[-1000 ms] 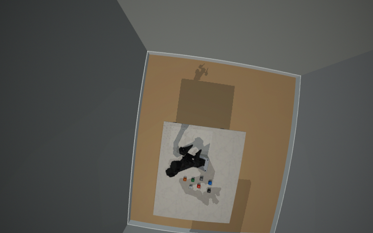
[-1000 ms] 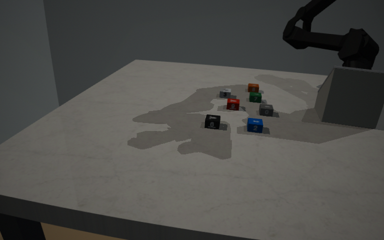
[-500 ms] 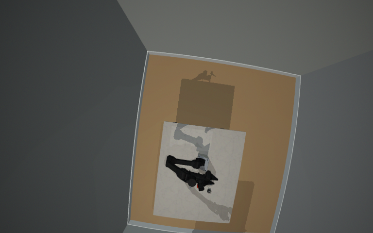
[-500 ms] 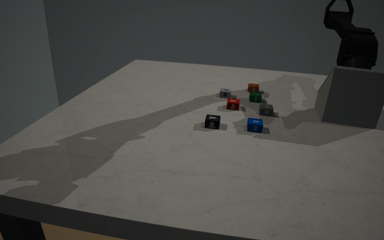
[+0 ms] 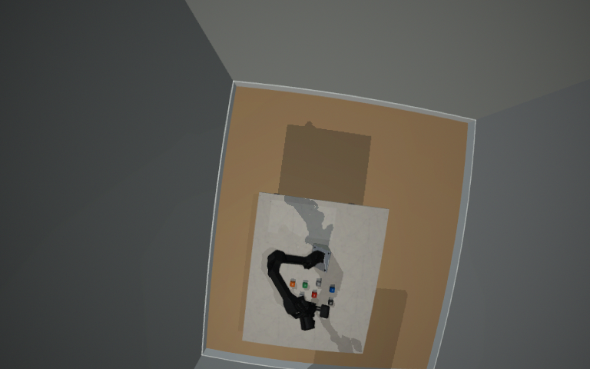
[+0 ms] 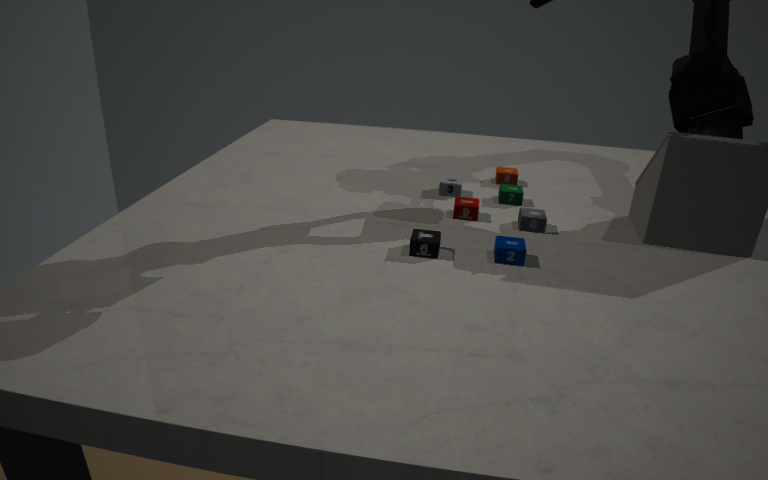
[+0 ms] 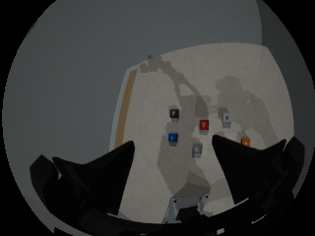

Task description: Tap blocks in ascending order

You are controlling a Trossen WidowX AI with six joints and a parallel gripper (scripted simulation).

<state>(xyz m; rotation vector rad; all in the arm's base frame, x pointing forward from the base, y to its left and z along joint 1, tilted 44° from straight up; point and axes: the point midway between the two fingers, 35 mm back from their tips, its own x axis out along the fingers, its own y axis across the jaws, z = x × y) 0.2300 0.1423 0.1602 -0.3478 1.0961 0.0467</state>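
Right now my gripper tip is 20 mm past the grey block, 40 mm to the right of it and 280 mm above it. Round my gripper tip: white block (90 mm ahead, 60 mm to the right, 280 mm below); green block (50 mm to the right, 280 mm below); red block (60 mm ahead, 20 mm to the left, 280 mm below).
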